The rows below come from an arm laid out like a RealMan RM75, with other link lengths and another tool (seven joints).
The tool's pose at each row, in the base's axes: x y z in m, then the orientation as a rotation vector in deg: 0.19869 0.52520 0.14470 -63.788 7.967 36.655; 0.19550 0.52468 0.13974 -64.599 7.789 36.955; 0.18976 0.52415 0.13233 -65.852 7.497 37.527; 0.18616 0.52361 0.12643 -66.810 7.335 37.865; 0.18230 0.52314 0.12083 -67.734 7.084 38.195; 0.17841 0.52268 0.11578 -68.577 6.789 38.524; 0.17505 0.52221 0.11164 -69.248 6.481 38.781; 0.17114 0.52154 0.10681 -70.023 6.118 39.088; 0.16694 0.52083 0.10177 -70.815 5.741 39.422; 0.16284 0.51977 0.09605 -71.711 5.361 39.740; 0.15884 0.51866 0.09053 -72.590 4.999 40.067; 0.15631 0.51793 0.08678 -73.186 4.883 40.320; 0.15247 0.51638 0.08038 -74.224 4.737 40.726
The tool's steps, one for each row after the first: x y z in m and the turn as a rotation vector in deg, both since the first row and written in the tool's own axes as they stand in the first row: -0.00076 0.00550 -0.00204 -0.854 -0.029 0.194; -0.00259 0.01433 -0.00468 -2.195 -0.137 0.573; -0.00331 0.02079 -0.00708 -3.188 -0.126 0.815; -0.00433 0.02718 -0.00924 -4.170 -0.188 1.006; -0.00560 0.03315 -0.01112 -5.088 -0.306 1.172; -0.00682 0.03811 -0.01272 -5.836 -0.450 1.264; -0.00828 0.04386 -0.01468 -6.704 -0.627 1.377; -0.00991 0.04992 -0.01672 -7.596 -0.820 1.507; -0.01132 0.05637 -0.01939 -8.583 -0.976 1.630; -0.01275 0.06259 -0.02203 -9.551 -1.127 1.770; -0.01356 0.06672 -0.02384 -10.178 -1.148 1.953; -0.01467 0.07342 -0.02730 -11.251 -1.127 2.272
